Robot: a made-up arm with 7 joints.
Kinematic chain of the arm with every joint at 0, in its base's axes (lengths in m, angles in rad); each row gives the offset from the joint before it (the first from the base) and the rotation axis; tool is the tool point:
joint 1: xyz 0 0 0.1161 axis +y
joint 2: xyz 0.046 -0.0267 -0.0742 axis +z
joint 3: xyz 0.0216 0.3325 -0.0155 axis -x
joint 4: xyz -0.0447 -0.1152 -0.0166 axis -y
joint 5: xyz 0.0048 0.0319 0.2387 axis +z
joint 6: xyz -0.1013 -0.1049 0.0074 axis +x
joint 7: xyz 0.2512 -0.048 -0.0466 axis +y
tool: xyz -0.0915 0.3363 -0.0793
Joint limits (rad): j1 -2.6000..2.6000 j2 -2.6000..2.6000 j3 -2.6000..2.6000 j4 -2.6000..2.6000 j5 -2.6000..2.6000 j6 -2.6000..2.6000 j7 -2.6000..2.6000
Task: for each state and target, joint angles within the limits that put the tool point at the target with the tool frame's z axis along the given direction. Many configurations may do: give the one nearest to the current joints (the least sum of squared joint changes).
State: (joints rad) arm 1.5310 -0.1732 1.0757 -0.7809 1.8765 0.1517 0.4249
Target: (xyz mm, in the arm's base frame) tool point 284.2 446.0 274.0 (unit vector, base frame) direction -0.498 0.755 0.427
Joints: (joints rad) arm 1.1033 0.0408 0.6067 -0.2767 2.2765 0.4969 1.4898
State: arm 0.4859 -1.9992 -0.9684 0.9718 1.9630 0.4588 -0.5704
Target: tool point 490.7 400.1 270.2 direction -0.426 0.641 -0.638
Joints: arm -0.4313 -1.3047 -1.5577 1.5779 1.4953 0.5585 -0.3807
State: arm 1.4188 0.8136 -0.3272 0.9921 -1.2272 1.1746 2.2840
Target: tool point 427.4 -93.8 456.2 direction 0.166 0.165 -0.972
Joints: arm 1.6776 0.8630 0.4566 0.6123 -1.6515 0.9592 2.4734
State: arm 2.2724 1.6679 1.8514 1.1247 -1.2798 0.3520 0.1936
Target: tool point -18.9 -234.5 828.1 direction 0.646 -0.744 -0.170
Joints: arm 1.7943 1.3645 2.0529 0.9841 -1.1230 1.2152 0.1198
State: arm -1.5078 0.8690 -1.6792 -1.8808 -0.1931 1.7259 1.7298
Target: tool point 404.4 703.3 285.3 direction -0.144 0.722 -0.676
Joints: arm -1.6081 0.4879 -1.6317 -1.9010 -0.1659 1.8275 1.8571
